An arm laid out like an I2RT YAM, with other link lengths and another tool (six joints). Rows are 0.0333 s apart.
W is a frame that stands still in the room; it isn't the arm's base.
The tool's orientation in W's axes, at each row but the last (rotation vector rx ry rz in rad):
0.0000, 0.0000, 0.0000
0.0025, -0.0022, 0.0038
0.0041, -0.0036, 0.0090
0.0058, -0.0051, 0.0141
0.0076, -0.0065, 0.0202
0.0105, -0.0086, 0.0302
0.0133, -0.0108, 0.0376
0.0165, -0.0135, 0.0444
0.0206, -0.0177, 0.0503
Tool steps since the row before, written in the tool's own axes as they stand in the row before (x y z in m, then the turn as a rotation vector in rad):
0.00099, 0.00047, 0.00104, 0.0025, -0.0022, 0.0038
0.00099, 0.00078, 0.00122, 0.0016, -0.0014, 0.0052
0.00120, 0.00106, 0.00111, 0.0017, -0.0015, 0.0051
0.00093, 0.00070, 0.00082, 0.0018, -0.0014, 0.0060
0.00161, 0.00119, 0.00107, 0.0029, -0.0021, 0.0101
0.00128, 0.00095, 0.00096, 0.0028, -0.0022, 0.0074
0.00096, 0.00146, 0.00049, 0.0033, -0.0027, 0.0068
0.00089, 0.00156, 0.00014, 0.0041, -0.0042, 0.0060
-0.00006, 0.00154, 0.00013, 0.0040, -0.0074, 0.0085
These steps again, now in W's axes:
0.00099, 0.00047, 0.00104, 0.0025, -0.0022, 0.0038
0.00098, 0.00078, 0.00122, 0.0016, -0.0014, 0.0052
0.00119, 0.00107, 0.00112, 0.0017, -0.0015, 0.0051
0.00092, 0.00071, 0.00083, 0.0018, -0.0014, 0.0060
0.00158, 0.00121, 0.00109, 0.0029, -0.0021, 0.0101
0.00124, 0.00098, 0.00098, 0.0028, -0.0022, 0.0074
0.00090, 0.00149, 0.00052, 0.0033, -0.0027, 0.0068
0.00082, 0.00160, 0.00018, 0.0042, -0.0041, 0.0060
-0.00014, 0.00153, 0.00016, 0.0042, -0.0074, 0.0084

